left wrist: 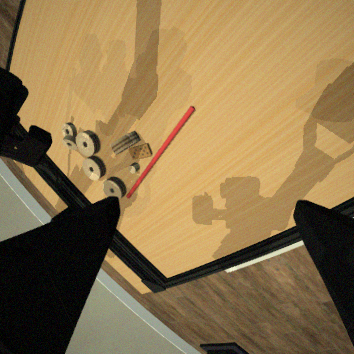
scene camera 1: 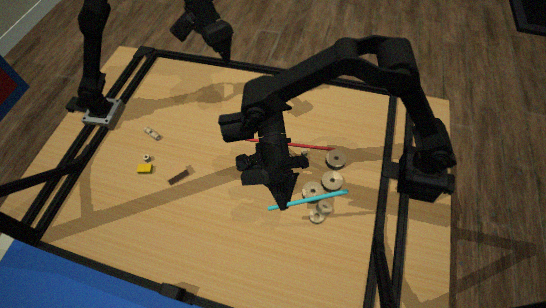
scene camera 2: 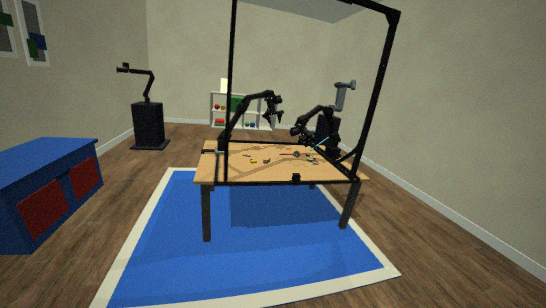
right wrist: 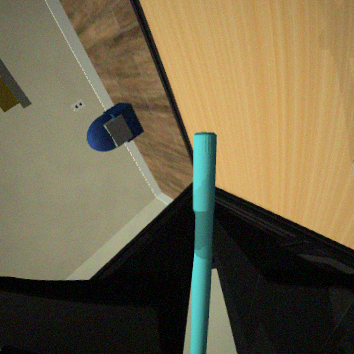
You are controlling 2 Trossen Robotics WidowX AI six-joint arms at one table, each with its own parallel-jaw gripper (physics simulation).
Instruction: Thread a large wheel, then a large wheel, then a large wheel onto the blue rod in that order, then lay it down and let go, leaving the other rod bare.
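Frame: origin at the left arm's base, x back, y right, z up, level; millimetres.
Seen in the pictures: left gripper, fingertip midpoint: (left wrist: 207,206) (scene camera 1: 222,57) (scene camera 2: 275,124); right gripper, fingertip midpoint: (scene camera 1: 284,209) (scene camera 2: 315,148) (right wrist: 201,213); left arm's base, origin of the base link: (scene camera 1: 101,109) (scene camera 2: 221,149); right arm's base, origin of the base link: (scene camera 1: 427,165) (scene camera 2: 333,147).
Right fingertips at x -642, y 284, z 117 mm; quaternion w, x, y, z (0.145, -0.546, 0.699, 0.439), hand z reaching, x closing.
Note:
Pixels of each thing's top centre, then the offset from my right fingertips to it.
- red rod, middle of its top: (left wrist: 152,160) (scene camera 1: 289,143) dx +30, dy -260, dz -145 mm
- striped block, middle of its top: (left wrist: 115,147) dx +33, dy -200, dz -98 mm
- holed block, middle of its top: (left wrist: 138,151) dx +23, dy -226, dz -146 mm
- small cylinder, middle of its top: (left wrist: 131,169) dx -17, dy -235, dz -136 mm
- yellow block, middle of its top: (scene camera 1: 144,167) dx +426, dy -114, dz -139 mm
- dark bar, middle of its top: (scene camera 1: 174,170) dx +325, dy -111, dz -124 mm
The blue rod (scene camera 1: 325,196) (scene camera 2: 321,143) (right wrist: 204,165) is tilted above the table, and no wheel shows on it. My right gripper (scene camera 1: 284,205) (right wrist: 201,213) is shut on it near one end. Three large wheels lie flat: one (scene camera 1: 330,160) (left wrist: 107,186) near the end of the red rod (scene camera 1: 315,147) (left wrist: 162,150), a second (scene camera 1: 326,180) (left wrist: 87,165) beside it, and a third (scene camera 1: 307,190) (left wrist: 82,142) partly behind the blue rod in scene camera 1. The red rod is bare on the table. My left gripper (scene camera 1: 226,58) (left wrist: 207,206) is open and empty, high above the far side.
Two small wheels (scene camera 1: 325,210) (left wrist: 69,142) lie by the large ones. A striped block (left wrist: 126,142), a holed block (left wrist: 142,151) and a small cylinder (left wrist: 134,168) lie near the red rod. A yellow block (scene camera 1: 144,168) and a dark bar (scene camera 1: 178,177) lie at the left. Black rails (scene camera 1: 382,200) edge the table.

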